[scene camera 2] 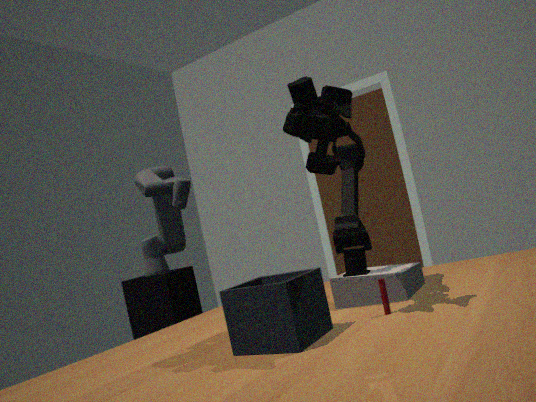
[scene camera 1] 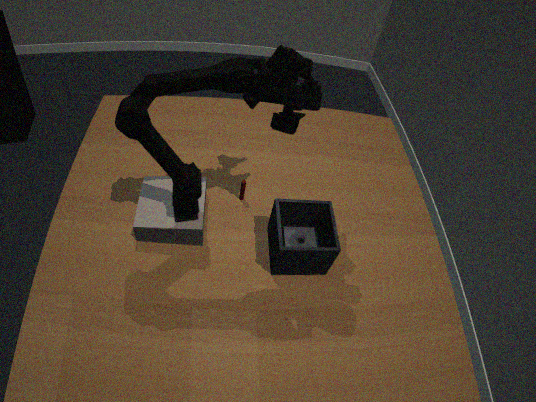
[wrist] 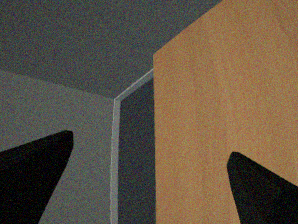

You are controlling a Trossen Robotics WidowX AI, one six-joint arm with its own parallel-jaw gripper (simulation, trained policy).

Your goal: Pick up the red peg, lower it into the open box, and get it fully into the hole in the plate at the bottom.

my gripper: scene camera 2; scene camera 1 308, 97; wrist
dark box: scene camera 2 285, 313; scene camera 1 319, 215; not seen in the wrist view (out of frame)
same spot on my gripper: [wrist: 38, 164] = [scene camera 2: 337, 112]
